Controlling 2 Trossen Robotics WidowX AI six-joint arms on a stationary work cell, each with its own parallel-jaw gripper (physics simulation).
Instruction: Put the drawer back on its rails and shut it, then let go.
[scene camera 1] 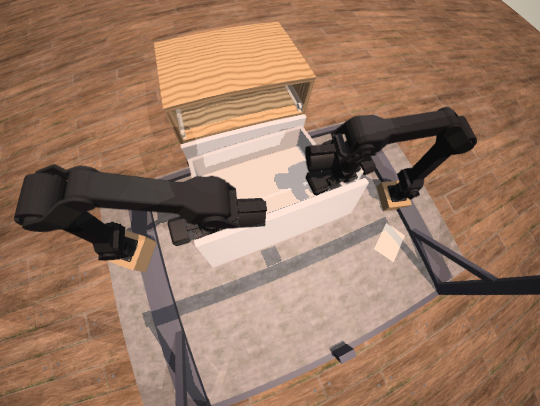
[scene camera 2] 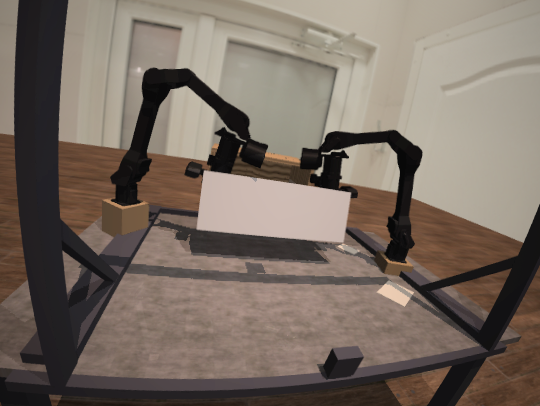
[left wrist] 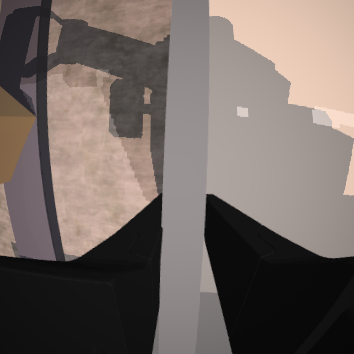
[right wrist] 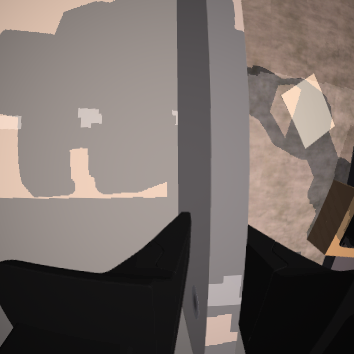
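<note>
The white drawer is raised above the mat, its shadow below it in scene camera 2. Its far end is close to the open front of the wooden cabinet. A pale rail and another rail show inside the cabinet. My left gripper is shut on the drawer's left side wall. My right gripper is shut on its right side wall. In the scene cameras, the arms hide much of both side walls and the fingertips.
Dark frame bars border the grey mat. A dark block sits on the near bar. A pale patch lies at the mat's right. Each arm stands on a wooden block.
</note>
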